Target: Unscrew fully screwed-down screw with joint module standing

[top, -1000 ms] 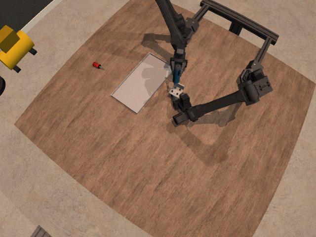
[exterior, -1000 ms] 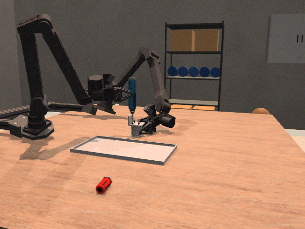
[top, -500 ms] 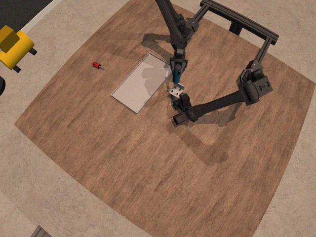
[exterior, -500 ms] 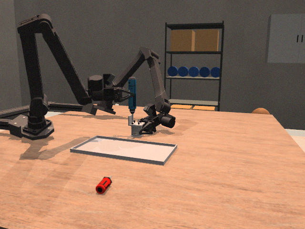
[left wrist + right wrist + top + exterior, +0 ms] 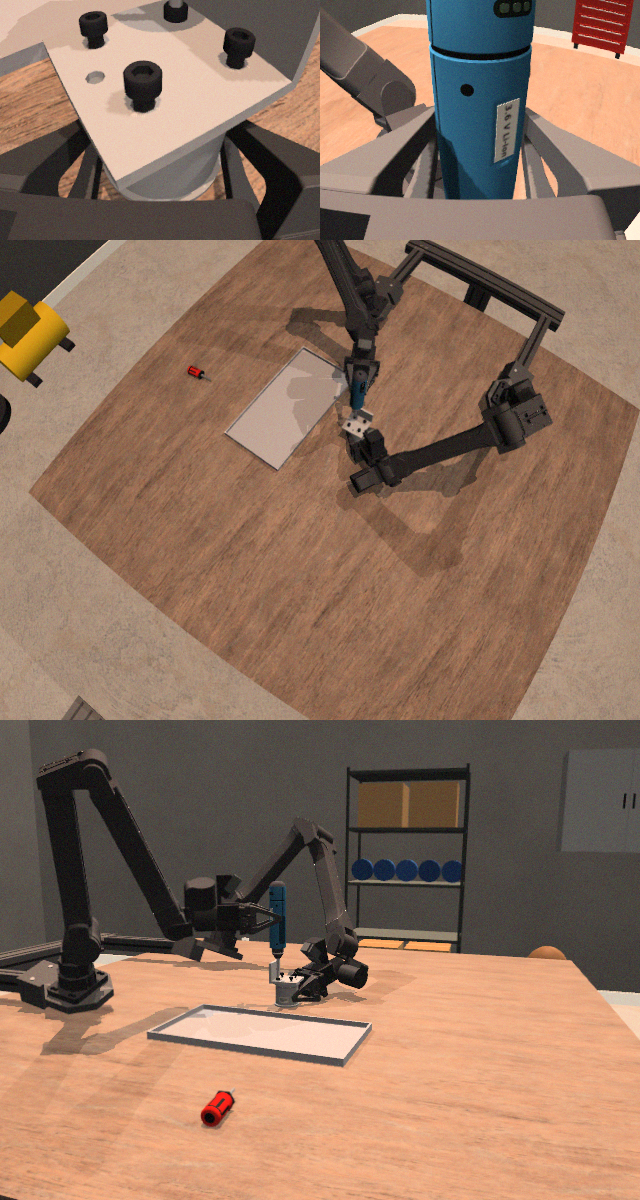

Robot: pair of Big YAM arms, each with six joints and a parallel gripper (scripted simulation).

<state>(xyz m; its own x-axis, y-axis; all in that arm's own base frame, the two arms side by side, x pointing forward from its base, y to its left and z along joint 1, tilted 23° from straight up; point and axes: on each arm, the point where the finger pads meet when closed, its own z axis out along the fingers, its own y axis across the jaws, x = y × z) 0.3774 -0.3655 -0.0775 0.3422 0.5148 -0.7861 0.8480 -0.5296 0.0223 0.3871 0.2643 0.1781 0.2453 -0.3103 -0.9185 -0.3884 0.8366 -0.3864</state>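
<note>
My left hand is 1 cm below the joint module. Also, from my left hand: shallow grey tray 22 cm to the right, 6 cm ahead, 2 cm below; then pale l-shaped bracket 5 cm above; then red manual screwdriver 55 cm to the right, 18 cm ahead, 1 cm below.
</note>
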